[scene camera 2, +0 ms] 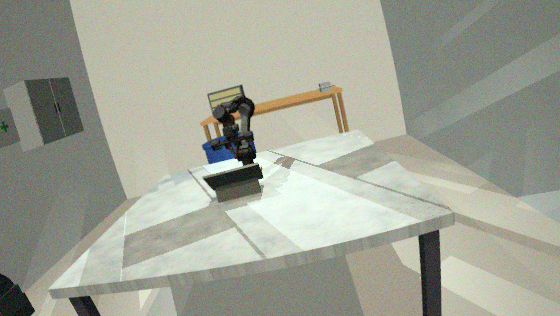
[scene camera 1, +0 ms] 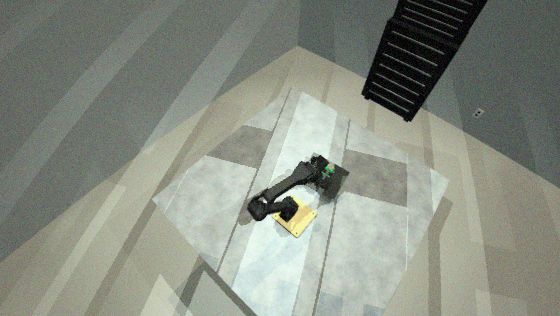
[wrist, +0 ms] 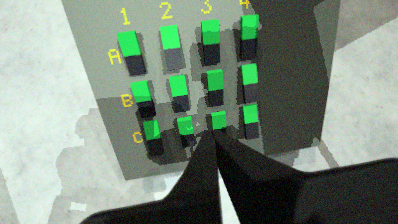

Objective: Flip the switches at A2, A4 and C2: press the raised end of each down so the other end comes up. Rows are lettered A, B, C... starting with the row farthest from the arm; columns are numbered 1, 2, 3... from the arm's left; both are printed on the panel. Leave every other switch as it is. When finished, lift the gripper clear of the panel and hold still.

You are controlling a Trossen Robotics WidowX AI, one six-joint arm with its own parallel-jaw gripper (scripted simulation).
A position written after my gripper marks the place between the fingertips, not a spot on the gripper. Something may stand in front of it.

Observation:
My gripper (wrist: 211,137) is shut, with nothing in its grasp. Further things: a rocker switch (wrist: 169,35) and a rocker switch (wrist: 249,24).

